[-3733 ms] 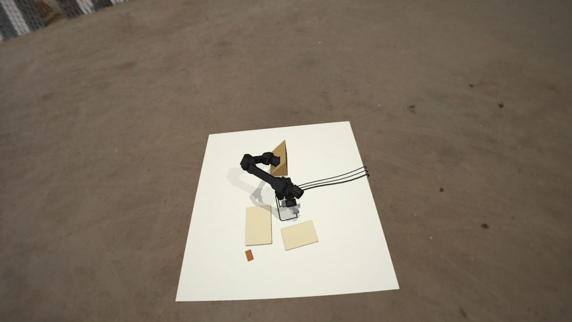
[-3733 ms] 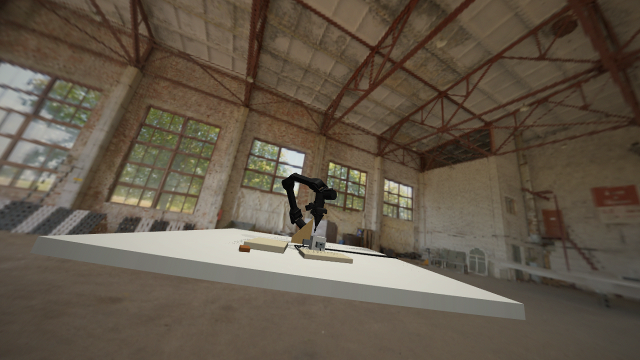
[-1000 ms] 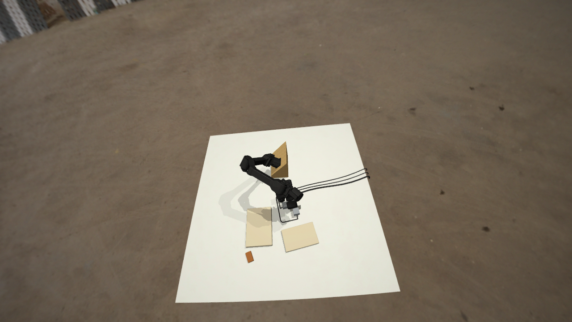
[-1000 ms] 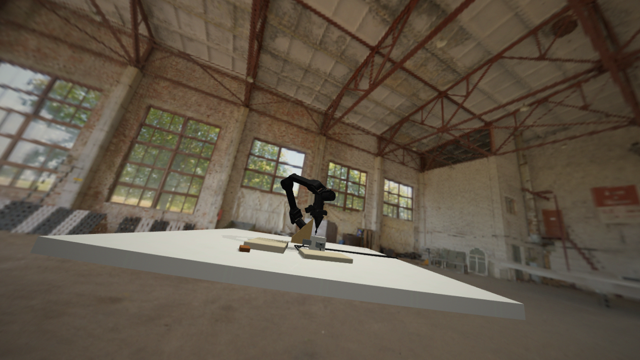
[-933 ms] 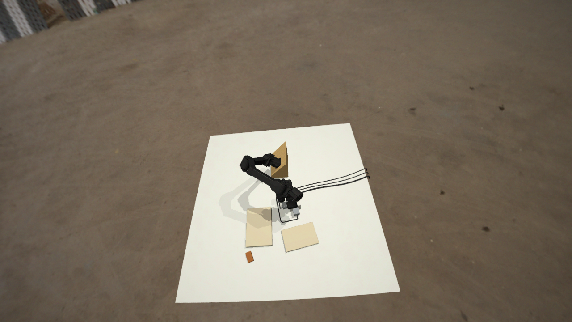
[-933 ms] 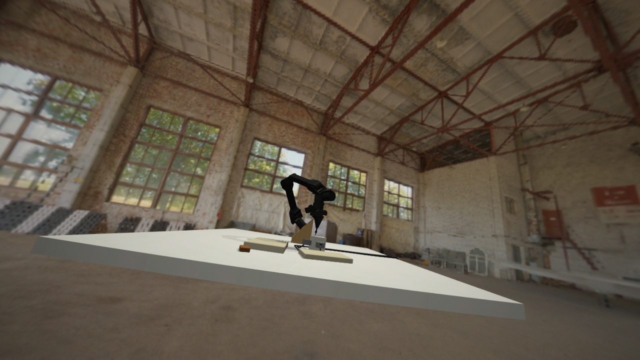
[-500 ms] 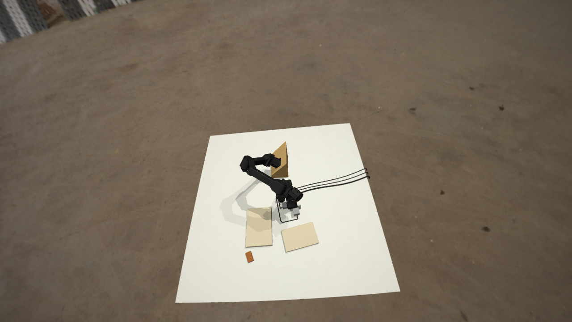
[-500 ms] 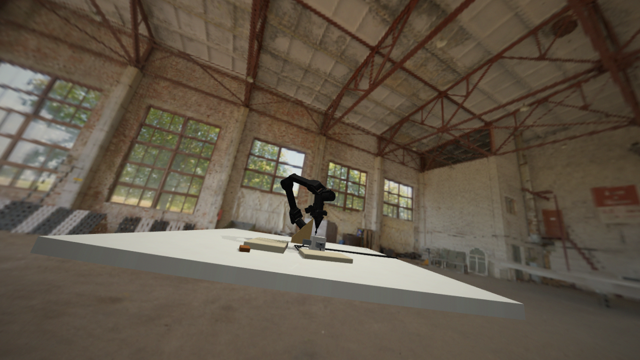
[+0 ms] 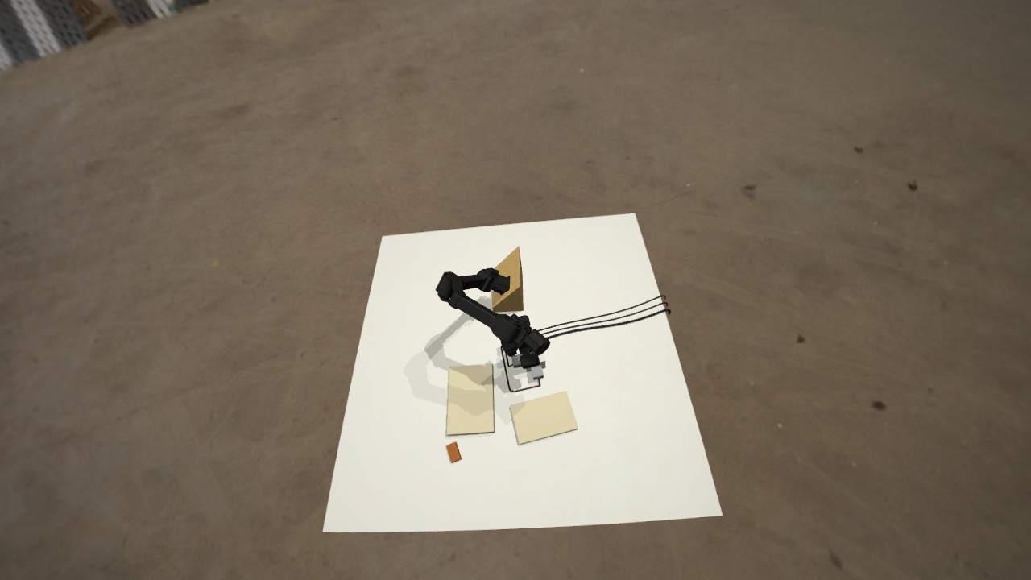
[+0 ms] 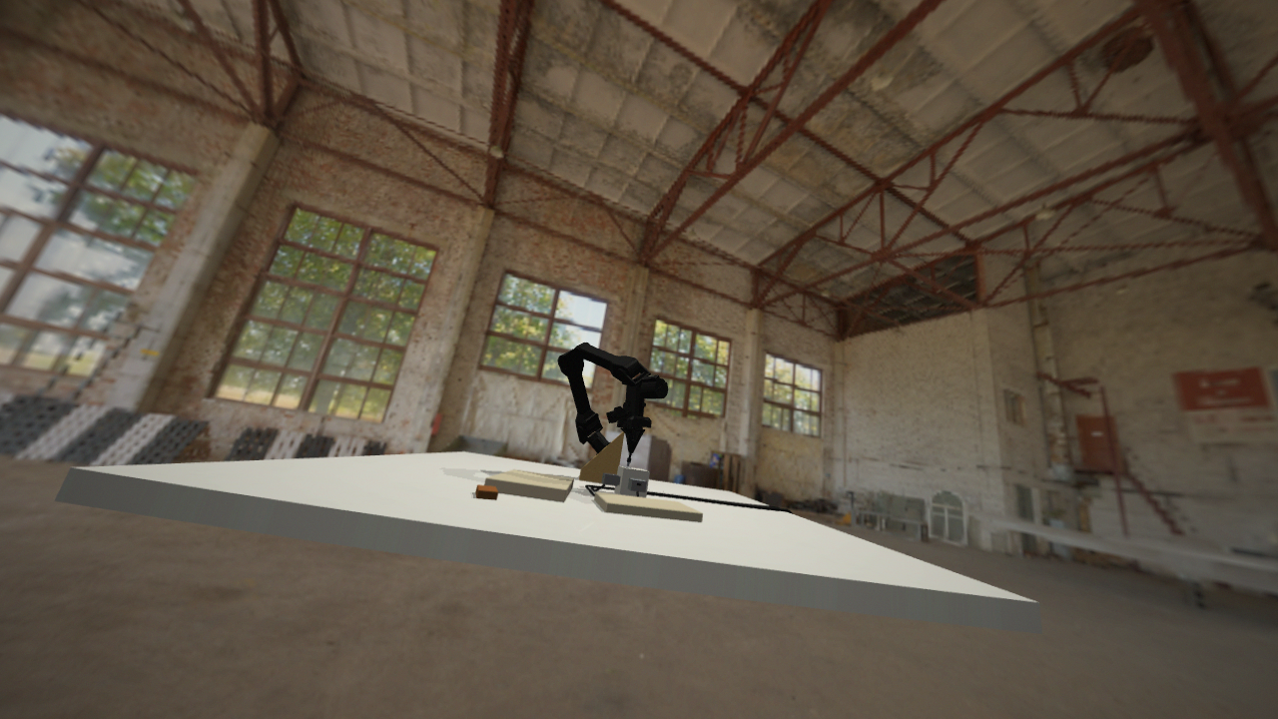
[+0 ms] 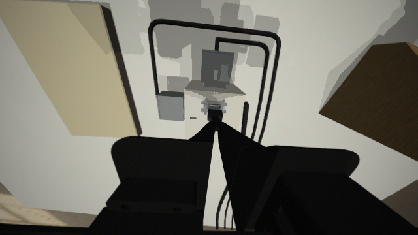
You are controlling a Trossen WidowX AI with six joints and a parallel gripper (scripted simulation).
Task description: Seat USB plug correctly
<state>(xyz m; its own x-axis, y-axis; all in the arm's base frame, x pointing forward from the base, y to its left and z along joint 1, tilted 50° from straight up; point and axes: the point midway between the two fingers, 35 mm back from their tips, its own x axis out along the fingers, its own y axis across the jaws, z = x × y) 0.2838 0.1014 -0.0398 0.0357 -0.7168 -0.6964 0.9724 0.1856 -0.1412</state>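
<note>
The black USB plug lies 2 cm below my gripper tip. Round my gripper tip: orange block (34 cm ahead, 26 cm to the right, 11 cm below).
</note>
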